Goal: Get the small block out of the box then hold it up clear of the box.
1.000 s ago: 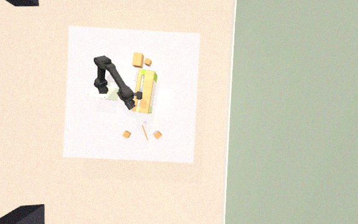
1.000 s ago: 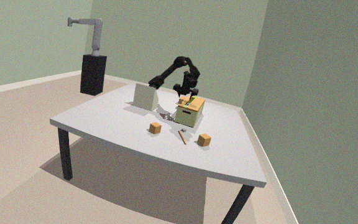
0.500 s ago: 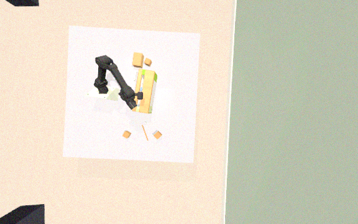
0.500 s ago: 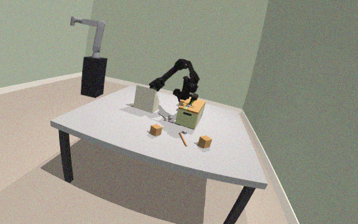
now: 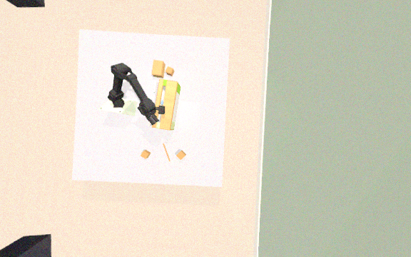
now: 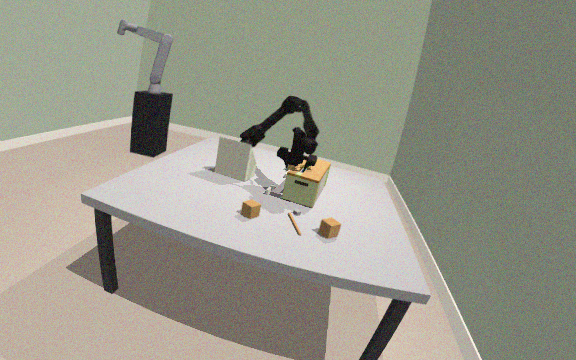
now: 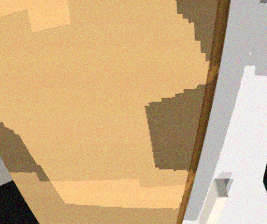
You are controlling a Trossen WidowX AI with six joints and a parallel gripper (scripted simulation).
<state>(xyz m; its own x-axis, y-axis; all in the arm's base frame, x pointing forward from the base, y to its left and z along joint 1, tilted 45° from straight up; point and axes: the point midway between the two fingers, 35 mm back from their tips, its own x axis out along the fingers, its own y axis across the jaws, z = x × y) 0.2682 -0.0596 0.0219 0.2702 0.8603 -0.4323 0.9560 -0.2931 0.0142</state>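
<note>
The box is 40 mm ahead of my gripper tip, 30 mm below it and 10 mm to the left of it. From my gripper tip the other things lie so: thin orange stick 390 mm to the right, 90 mm below, 40 mm ahead.
</note>
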